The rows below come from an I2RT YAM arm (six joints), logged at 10 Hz.
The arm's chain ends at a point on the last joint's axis. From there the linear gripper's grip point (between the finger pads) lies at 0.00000 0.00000 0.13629 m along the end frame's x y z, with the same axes.
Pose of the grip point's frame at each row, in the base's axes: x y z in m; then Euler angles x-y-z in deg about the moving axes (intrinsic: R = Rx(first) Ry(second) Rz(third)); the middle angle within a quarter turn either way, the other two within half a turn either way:
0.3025, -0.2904, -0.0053, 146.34, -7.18, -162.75
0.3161, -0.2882, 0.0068, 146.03, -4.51, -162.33
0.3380, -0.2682, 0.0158, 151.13, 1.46, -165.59
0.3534, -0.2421, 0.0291, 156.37, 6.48, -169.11
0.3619, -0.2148, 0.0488, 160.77, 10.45, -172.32
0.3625, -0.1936, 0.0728, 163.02, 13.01, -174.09
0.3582, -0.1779, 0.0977, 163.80, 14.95, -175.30
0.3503, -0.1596, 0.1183, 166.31, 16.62, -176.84
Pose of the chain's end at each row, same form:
0.3195, -0.2155, 0.1073, 146.34, -7.18, -162.75
0.3268, -0.2123, 0.1195, 146.03, -4.51, -162.33
0.3345, -0.2024, 0.1351, 151.13, 1.46, -165.59
0.3380, -0.1878, 0.1532, 156.37, 6.48, -169.11
0.3372, -0.1707, 0.1754, 160.77, 10.45, -172.32
0.3318, -0.1548, 0.1998, 163.02, 13.01, -174.09
0.3230, -0.1412, 0.2241, 163.80, 14.95, -175.30
0.3113, -0.1287, 0.2452, 166.31, 16.62, -176.84

